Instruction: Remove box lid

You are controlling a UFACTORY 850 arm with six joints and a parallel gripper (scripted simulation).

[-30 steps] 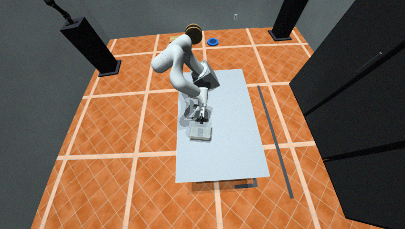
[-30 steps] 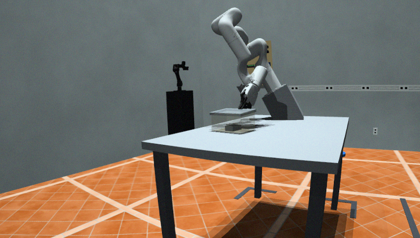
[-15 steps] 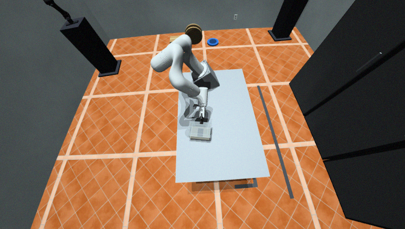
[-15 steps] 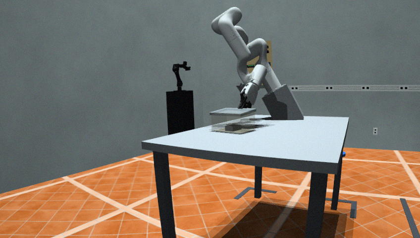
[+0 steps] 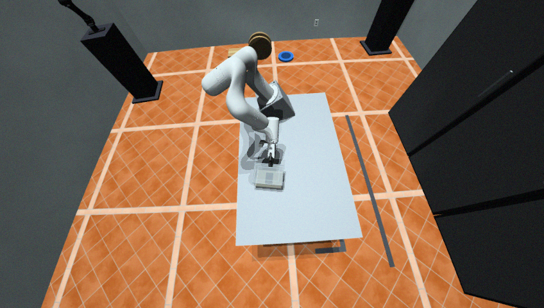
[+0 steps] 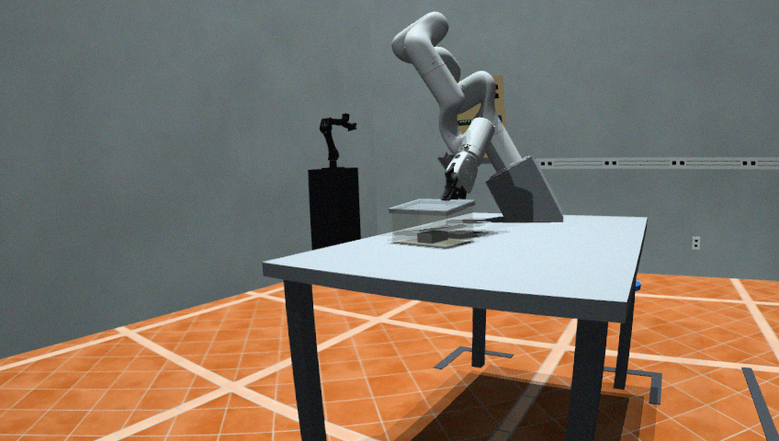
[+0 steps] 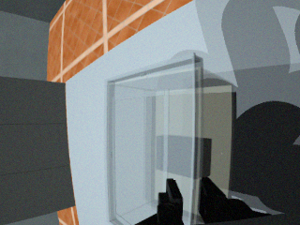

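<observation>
My hand is 70 mm short of the lid, 30 mm to the left of it and 20 mm above it. Also, from my hand: clear box 70 mm ahead, 30 mm to the right, 70 mm below.
</observation>
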